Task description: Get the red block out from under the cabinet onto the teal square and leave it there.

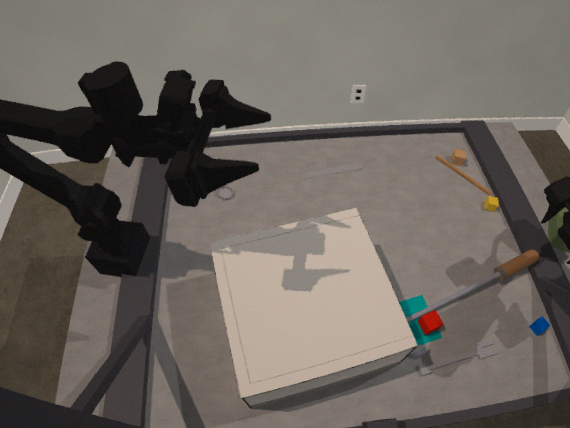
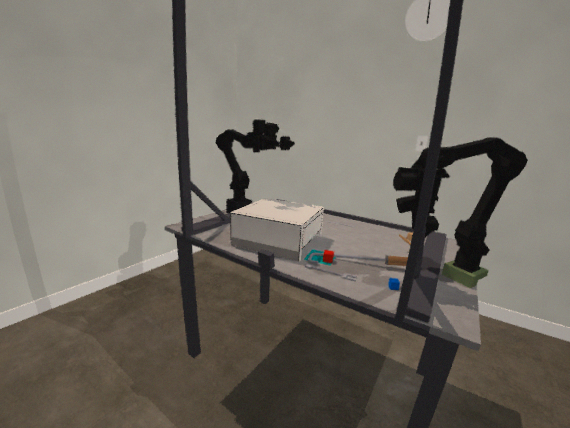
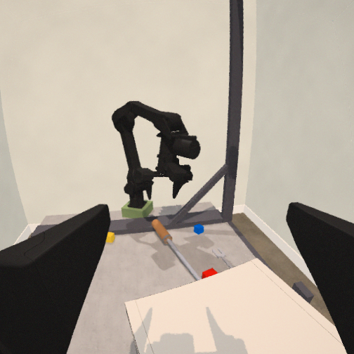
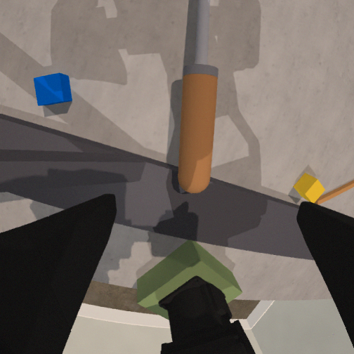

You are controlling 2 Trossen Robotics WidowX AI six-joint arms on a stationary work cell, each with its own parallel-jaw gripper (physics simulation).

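Frame: origin at the left arm's base, x ahead, y left, z up, level; metres.
Seen in the pictures: left gripper, fingertip midpoint: (image 1: pixel 265 140) (image 2: pixel 286 143); right gripper, fingertip midpoint: (image 1: pixel 555 242); left arm's base, link origin: (image 1: pixel 113 239) (image 2: pixel 239 199); right arm's base, link origin: (image 2: pixel 466 266).
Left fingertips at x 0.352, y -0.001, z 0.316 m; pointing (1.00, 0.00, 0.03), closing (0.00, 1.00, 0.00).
Note:
Pixels of each thing's top centre, then the offset from my left fingertips to it. "spot": a spot on its surface instead.
- red block, top centre: (image 1: pixel 432 320) (image 2: pixel 328 252) dx +0.318, dy -0.076, dz -0.362 m
- cabinet, top centre: (image 1: pixel 306 291) (image 2: pixel 280 209) dx +0.068, dy -0.085, dz -0.259 m
- teal square, surface spot: (image 1: pixel 414 304) spot: dx +0.291, dy -0.032, dz -0.394 m
- blue block, top centre: (image 1: pixel 542 324) (image 2: pixel 394 280) dx +0.561, dy -0.066, dz -0.369 m
- grey fork-like tool, top centre: (image 1: pixel 459 357) (image 2: pixel 330 270) dx +0.377, dy -0.141, dz -0.386 m
- yellow block, top centre: (image 1: pixel 493 200) dx +0.504, dy +0.246, dz -0.369 m
- orange block, top centre: (image 1: pixel 460 153) dx +0.438, dy +0.395, dz -0.364 m
- thin stick, top centre: (image 1: pixel 463 173) dx +0.446, dy +0.344, dz -0.387 m
The red block (image 1: pixel 430 322) (image 2: pixel 328 256) (image 3: pixel 209 273) is outside the cabinet (image 1: pixel 310 310) (image 2: pixel 265 230) (image 3: pixel 240 295), at the right edge of the teal square (image 1: pixel 414 304). Whether its whole base is on the square is unclear. A long tool with a brown handle (image 1: pixel 520 264) (image 2: pixel 396 260) (image 3: pixel 161 231) (image 4: pixel 198 130) lies with its grey rod across the square, beside the block. My right gripper (image 3: pixel 161 198) (image 4: pixel 210 207) is open and empty above the handle end. My left gripper (image 1: pixel 264 142) (image 2: pixel 292 143) (image 3: pixel 200 212) is open and empty, high above the table's left part.
A blue block (image 1: pixel 539 326) (image 2: pixel 394 284) (image 3: pixel 198 229) (image 4: pixel 52 89) and a grey fork-like tool (image 1: pixel 455 361) lie near the front. A yellow block (image 1: pixel 492 203) (image 4: pixel 309 188), an orange block (image 1: pixel 459 157) and a thin stick (image 1: pixel 462 174) lie at the back right.

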